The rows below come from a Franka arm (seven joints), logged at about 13 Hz.
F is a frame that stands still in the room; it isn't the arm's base.
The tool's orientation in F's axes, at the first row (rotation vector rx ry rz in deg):
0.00, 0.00, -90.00
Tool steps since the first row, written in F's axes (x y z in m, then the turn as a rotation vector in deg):
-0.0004, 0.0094, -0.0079, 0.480, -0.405, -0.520
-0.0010, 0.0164, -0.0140, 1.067, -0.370, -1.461
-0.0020, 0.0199, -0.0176, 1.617, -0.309, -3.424
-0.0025, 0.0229, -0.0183, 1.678, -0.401, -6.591
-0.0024, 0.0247, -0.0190, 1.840, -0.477, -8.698
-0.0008, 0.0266, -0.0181, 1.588, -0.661, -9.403
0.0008, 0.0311, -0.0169, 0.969, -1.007, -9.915
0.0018, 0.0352, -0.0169, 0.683, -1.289, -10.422
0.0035, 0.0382, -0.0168, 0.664, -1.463, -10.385
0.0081, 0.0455, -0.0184, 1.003, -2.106, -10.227
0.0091, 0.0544, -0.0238, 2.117, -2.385, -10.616
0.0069, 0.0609, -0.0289, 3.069, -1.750, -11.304
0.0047, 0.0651, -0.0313, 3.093, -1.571, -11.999
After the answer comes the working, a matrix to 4 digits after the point.
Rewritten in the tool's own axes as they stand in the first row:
-0.0094, -0.0004, -0.0079, 0.405, 0.480, -0.520
-0.0164, -0.0010, -0.0140, 0.370, 1.067, -1.461
-0.0199, -0.0020, -0.0176, 0.309, 1.617, -3.424
-0.0229, -0.0025, -0.0183, 0.401, 1.678, -6.591
-0.0247, -0.0024, -0.0190, 0.477, 1.840, -8.698
-0.0266, -0.0008, -0.0181, 0.661, 1.588, -9.403
-0.0311, 0.0008, -0.0169, 1.007, 0.969, -9.915
-0.0352, 0.0018, -0.0169, 1.289, 0.683, -10.422
-0.0382, 0.0035, -0.0168, 1.463, 0.664, -10.385
-0.0455, 0.0081, -0.0184, 2.106, 1.003, -10.227
-0.0544, 0.0091, -0.0238, 2.385, 2.117, -10.616
-0.0609, 0.0069, -0.0289, 1.750, 3.069, -11.304
-0.0651, 0.0047, -0.0313, 1.571, 3.093, -11.999

The tool's axes in the first row as the columns of a matrix, in F's axes (rounded; the answer above uses it unrounded):
0.0000, 1.0000, 0.0000
-1.0000, 0.0000, 0.0000
0.0000, 0.0000, 1.0000

